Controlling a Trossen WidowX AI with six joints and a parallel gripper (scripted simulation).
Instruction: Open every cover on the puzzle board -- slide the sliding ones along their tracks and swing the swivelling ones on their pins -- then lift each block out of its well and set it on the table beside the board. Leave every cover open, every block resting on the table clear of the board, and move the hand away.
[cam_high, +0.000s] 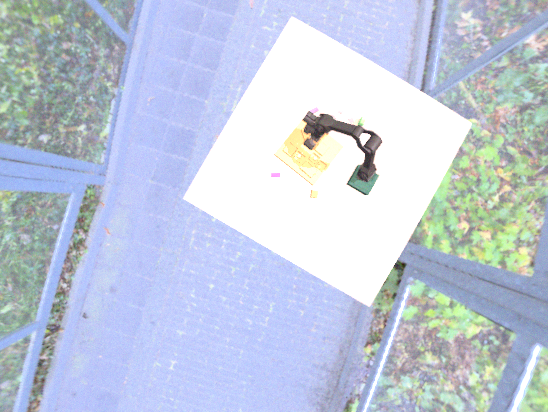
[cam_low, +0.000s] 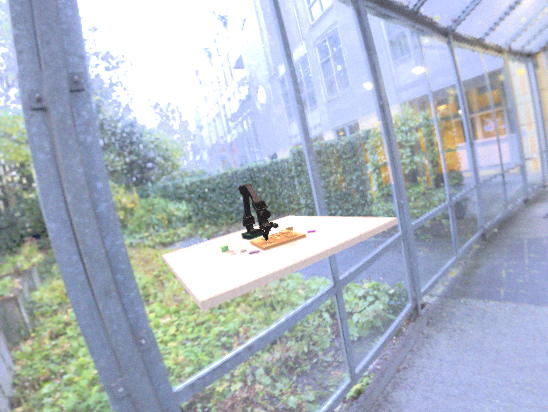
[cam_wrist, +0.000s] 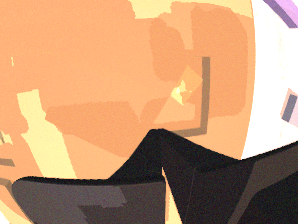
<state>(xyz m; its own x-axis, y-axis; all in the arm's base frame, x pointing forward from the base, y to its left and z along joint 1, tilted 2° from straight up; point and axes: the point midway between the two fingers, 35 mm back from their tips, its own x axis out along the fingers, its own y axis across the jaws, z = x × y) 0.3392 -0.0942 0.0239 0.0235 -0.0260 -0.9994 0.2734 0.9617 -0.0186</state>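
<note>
My gripper tip is 90 mm to the right of the puzzle board and 20 mm short of it. The rest, counted from my gripper tip: lilac block 150 mm to the right, 70 mm ahead, 20 mm below; green block 220 mm behind, 210 mm to the right; pink block 290 mm to the left, 130 mm ahead, 20 mm below.
</note>
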